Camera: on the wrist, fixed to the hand. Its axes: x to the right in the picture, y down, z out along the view.
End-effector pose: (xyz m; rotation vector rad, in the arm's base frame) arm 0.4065 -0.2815 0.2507 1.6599 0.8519 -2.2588
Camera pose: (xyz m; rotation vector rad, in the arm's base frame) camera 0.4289 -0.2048 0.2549 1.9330 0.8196 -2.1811
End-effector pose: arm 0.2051 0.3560 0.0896 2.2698 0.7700 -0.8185
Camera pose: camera 0.1912 0.4323 0.1093 2.4382 0.8385 -0.6447
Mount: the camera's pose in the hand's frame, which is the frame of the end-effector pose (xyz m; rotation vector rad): 0.0010 -0.0526 -0.0603 0.0722 0.1915 -0.0006
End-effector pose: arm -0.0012 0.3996 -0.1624 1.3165 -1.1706 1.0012
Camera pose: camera 0.0541 0.4573 -0.1652 1.2468 -0.9968 1.1516
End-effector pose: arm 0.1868 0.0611 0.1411 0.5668 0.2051 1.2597
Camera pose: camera 0.2043 0.0695 0.0635 0.5076 0.4121 1.3103
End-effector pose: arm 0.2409 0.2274 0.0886 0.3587 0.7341 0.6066
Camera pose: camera 0.2188 0.1932 0.0197 0.3702 0.9414 0.6205
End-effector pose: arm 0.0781 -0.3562 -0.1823 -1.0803 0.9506 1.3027
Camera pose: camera 0.1337 -0.4124 -0.1947 -1.1637 1.1311 1.1702
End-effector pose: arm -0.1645 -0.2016 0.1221 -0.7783 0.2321 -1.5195
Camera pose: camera -0.2423 -0.2143 0.1082 -0.5760 0.3174 -1.5954
